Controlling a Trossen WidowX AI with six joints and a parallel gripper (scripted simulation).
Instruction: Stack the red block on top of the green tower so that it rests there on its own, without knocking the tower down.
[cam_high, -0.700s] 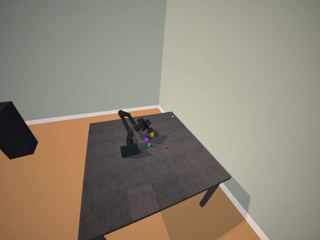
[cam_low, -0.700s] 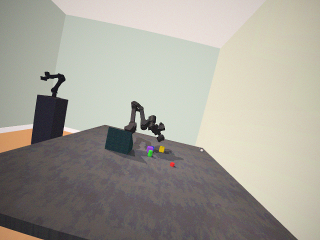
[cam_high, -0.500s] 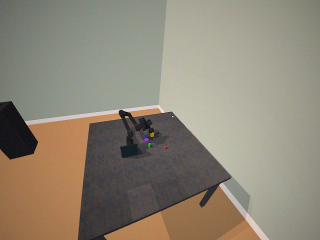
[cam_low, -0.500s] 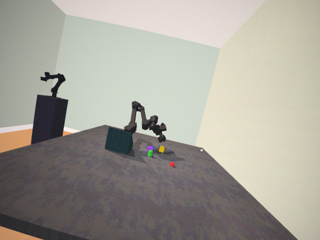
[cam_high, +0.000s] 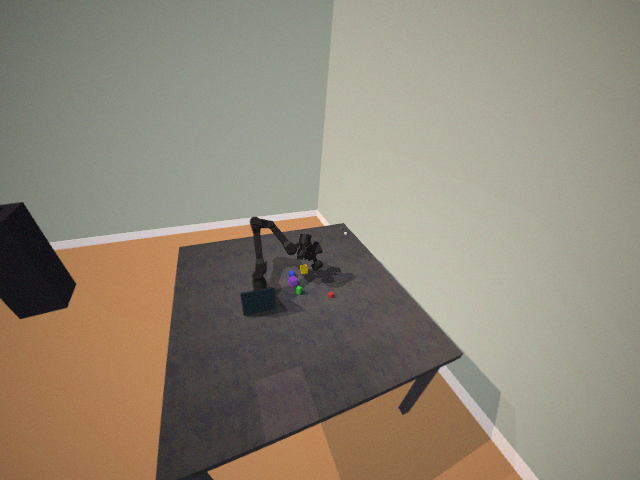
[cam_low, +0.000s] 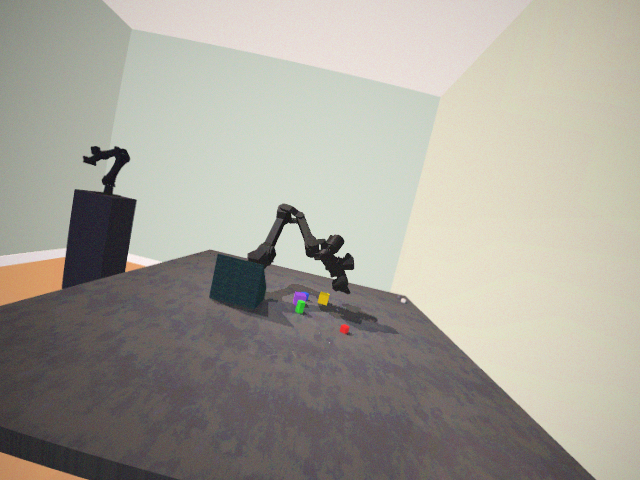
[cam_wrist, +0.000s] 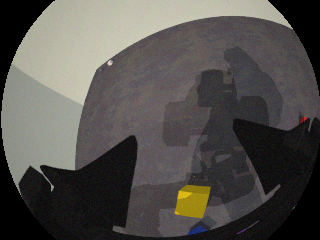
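Now: the red block 4 cm behind my gripper tip, 23 cm to the right of it and 9 cm below it. Also, from my gripper tip: yellow block (9 cm behind, 2 cm to the left, 8 cm below); then blue block (18 cm behind, 2 cm to the left, 9 cm below); then purple block (20 cm behind, 5 cm to the right, 8 cm below).
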